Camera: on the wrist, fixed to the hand. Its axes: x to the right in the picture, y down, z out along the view.
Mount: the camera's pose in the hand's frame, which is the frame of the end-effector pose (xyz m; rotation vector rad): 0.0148 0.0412 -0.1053 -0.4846 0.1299 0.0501
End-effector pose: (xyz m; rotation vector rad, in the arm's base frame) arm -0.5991 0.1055 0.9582 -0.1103 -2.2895 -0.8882
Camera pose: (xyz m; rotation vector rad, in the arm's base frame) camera -0.5392 0.0688 1.0480 -0.3095 -1.9046 -1.3653
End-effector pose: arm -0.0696 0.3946 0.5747 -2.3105 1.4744 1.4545
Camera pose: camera -0.0263 0.3119 0.6402 2.0775 -1.0260 -1.4532
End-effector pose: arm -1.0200 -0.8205 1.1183 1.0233 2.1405 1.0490
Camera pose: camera -1.0885 -0.8351 1.2083 0.7932 1.8226 1.5952
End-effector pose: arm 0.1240 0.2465 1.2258 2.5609 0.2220 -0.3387
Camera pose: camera 0.1679 0.2697 1.3285 2.1048 0.2524 -0.0831
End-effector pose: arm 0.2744 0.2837 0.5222 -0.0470 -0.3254 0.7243
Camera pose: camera 0.2907 0.3317 0.4200 -0.5605 -0.3702 0.6751
